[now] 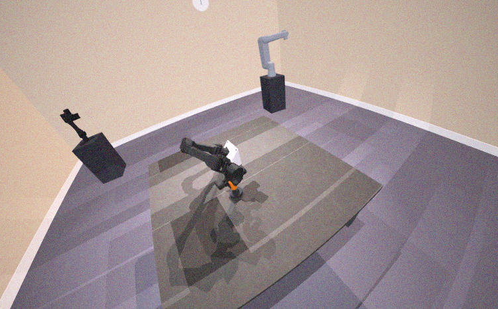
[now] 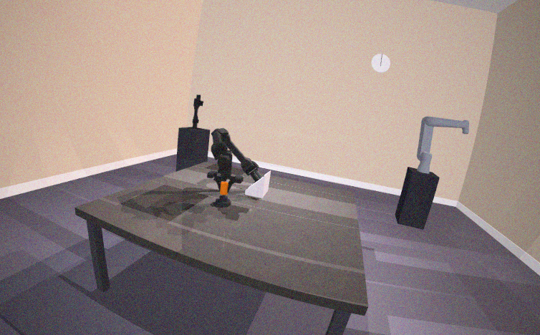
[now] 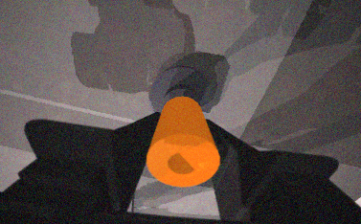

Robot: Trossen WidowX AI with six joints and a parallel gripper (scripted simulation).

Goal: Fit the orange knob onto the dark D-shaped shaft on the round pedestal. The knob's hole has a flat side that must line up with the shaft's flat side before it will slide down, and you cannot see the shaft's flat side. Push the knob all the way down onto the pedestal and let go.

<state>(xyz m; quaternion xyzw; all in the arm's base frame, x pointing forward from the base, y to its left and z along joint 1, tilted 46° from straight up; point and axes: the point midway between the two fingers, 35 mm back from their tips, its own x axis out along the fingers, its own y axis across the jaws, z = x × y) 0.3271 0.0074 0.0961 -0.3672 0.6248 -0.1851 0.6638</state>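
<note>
Now: the orange knob 2 cm above my gripper tip. The rest, counted from my gripper tip: round pedestal: 4 cm below.
</note>
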